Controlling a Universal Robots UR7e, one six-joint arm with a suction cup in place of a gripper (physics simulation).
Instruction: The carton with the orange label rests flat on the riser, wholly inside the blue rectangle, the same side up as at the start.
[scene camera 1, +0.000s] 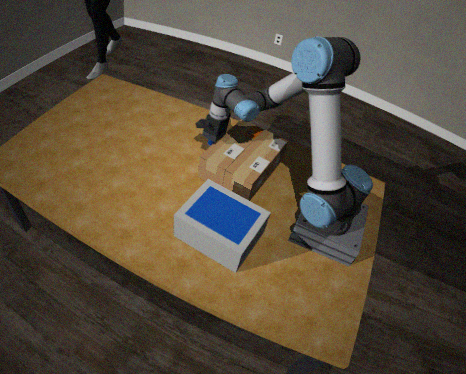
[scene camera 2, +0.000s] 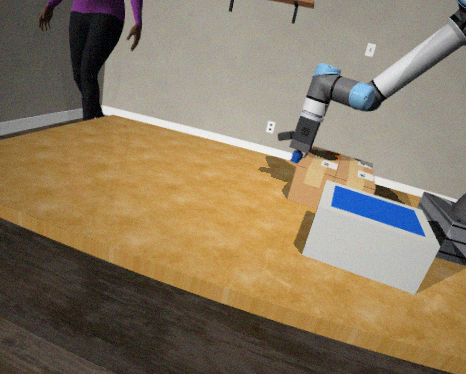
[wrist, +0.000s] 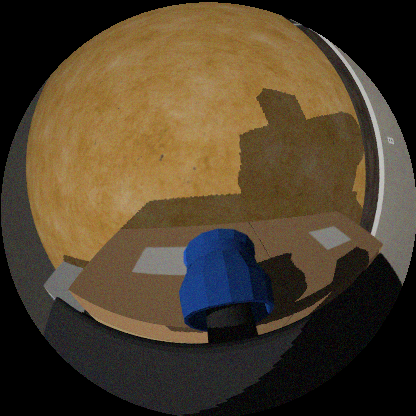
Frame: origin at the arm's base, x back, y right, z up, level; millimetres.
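Where they show: end effector, tool point: (scene camera 1: 211, 143) (scene camera 2: 295, 161) (wrist: 219, 259).
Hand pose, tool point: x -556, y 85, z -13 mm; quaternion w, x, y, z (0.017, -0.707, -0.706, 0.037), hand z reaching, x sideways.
Note:
Each offset is from my tool point to the top centre of the thing. "pt": to the spot under its first point.
The carton with the orange label @(pt dz +28, dx +134, dy +141 mm) (scene camera 1: 257, 134) (scene camera 2: 338, 157) stands in the far-left part of a tight carton group, its top partly shadowed. Its plain side @(pt dz -56, dx +25, dy +98 mm) (wrist: 305, 227) shows in the wrist view. The grey riser @(dz +33, dx +235, dy -307 mm) (scene camera 1: 202, 242) (scene camera 2: 370, 257) (wrist: 69, 284) stands in front of the group. The blue rectangle @(dz +33, dx +235, dy -307 mm) (scene camera 1: 222, 214) (scene camera 2: 375, 209) on its top has nothing on it. My gripper's blue suction cup (scene camera 1: 210, 143) (scene camera 2: 296, 157) (wrist: 220, 240) points down beside the group's left side, near the seam, tilted outward. It is open, holding nothing; whether it brushes a side is unclear.
A white-labelled carton @(dz +28, dx +78, dy -43 mm) (scene camera 1: 215, 162) (scene camera 2: 301, 189) (wrist: 112, 290) adjoins the orange-labelled one at the front. More cartons @(dz +28, dx +194, dy -46 mm) (scene camera 1: 248, 175) stand on the group's right, towards the arm's base (scene camera 1: 330, 235). A person (scene camera 1: 102, 30) (scene camera 2: 92, 55) stands beyond the table's far left.

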